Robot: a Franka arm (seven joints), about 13 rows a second.
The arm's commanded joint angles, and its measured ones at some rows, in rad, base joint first. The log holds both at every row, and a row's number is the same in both.
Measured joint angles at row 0:
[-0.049 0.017 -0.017 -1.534 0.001 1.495 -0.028]
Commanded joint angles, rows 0 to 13:
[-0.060 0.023 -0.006 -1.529 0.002 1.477 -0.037]
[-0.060 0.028 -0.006 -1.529 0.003 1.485 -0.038]
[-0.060 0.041 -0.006 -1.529 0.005 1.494 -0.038]
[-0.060 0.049 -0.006 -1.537 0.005 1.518 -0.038]
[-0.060 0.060 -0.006 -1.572 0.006 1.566 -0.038]
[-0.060 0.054 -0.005 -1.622 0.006 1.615 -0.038]
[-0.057 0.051 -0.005 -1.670 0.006 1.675 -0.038]
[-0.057 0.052 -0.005 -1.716 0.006 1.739 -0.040]
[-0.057 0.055 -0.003 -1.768 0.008 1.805 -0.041]
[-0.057 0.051 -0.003 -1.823 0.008 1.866 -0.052]
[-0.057 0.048 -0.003 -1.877 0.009 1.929 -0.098]
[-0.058 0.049 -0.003 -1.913 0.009 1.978 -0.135]
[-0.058 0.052 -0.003 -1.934 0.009 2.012 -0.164]
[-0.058 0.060 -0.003 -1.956 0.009 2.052 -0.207]
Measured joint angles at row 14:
[-0.049 0.078 -0.009 -1.903 0.002 1.991 -0.134]
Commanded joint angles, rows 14 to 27:
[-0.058 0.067 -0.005 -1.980 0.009 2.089 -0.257]
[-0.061 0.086 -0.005 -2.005 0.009 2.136 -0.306]
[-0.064 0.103 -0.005 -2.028 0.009 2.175 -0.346]
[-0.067 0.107 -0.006 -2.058 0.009 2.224 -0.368]
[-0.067 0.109 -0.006 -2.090 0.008 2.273 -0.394]
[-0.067 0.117 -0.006 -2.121 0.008 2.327 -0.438]
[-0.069 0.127 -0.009 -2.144 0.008 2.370 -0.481]
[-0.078 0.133 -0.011 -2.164 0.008 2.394 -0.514]
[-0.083 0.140 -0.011 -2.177 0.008 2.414 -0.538]
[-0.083 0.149 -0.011 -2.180 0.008 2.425 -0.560]
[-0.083 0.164 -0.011 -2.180 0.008 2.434 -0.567]
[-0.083 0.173 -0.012 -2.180 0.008 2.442 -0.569]
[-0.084 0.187 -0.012 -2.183 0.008 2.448 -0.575]
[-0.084 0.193 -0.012 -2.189 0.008 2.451 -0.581]
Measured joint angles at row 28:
[-0.077 0.179 -0.014 -2.175 0.002 2.421 -0.549]
